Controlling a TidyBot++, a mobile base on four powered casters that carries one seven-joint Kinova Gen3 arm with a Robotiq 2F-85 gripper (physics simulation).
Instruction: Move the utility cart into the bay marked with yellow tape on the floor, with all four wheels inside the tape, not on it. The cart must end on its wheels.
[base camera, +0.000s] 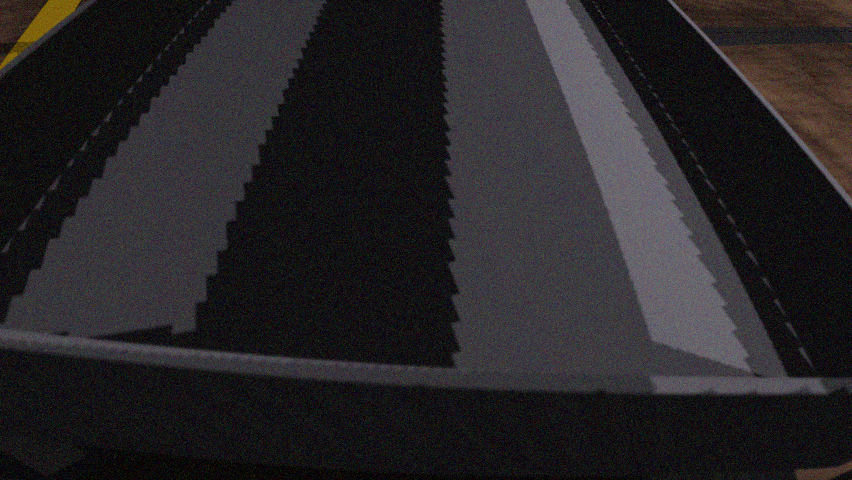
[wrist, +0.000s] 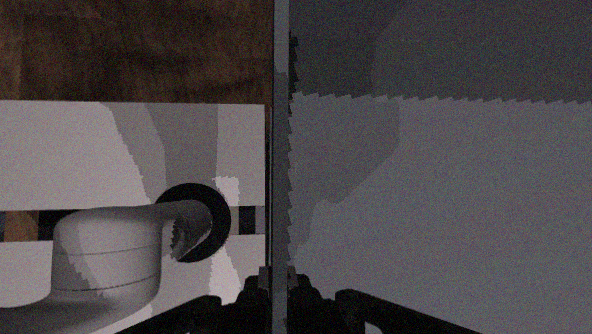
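Pixels of known places: gripper, fingertip midpoint: (wrist: 276, 283); arm's base, origin of the base link: (wrist: 189, 222).
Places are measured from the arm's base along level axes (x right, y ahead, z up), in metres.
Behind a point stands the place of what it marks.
The utility cart (base camera: 357, 408) @(x -0.005, y 0.160, z -0.188 m) (wrist: 281, 150) @(x -0.086, y 0.165, z 0.481 m) fills most of the base camera view, with its grey and black shaded top tray upright and level. Its near rim runs across the bottom of that view and down the middle of the wrist view. My gripper (wrist: 276, 283) @(x -0.016, y 0.164, z 0.431 m) is shut on this rim, one finger on each side of the wall. A strip of yellow tape (base camera: 44, 25) @(x -0.700, y 0.949, z -0.399 m) shows on the floor at the top left, beyond the cart's left side wall. The cart's wheels and the rest of the tape are hidden or outside the views.
Brown wooden floor (base camera: 798, 113) @(x 0.657, y 0.737, z -0.399 m) (wrist: 135, 50) @(x -0.541, y -0.293, z -0.400 m) shows beside the cart. A dark strip (base camera: 787, 35) @(x 0.831, y 1.058, z -0.390 m) crosses the floor at the top right. My white base (wrist: 65, 150) @(x -0.148, y -0.249, z -0.017 m) and part of my arm (wrist: 110, 260) @(x -0.008, y 0.020, z 0.326 m) are left of the rim in the wrist view, close to the cart.
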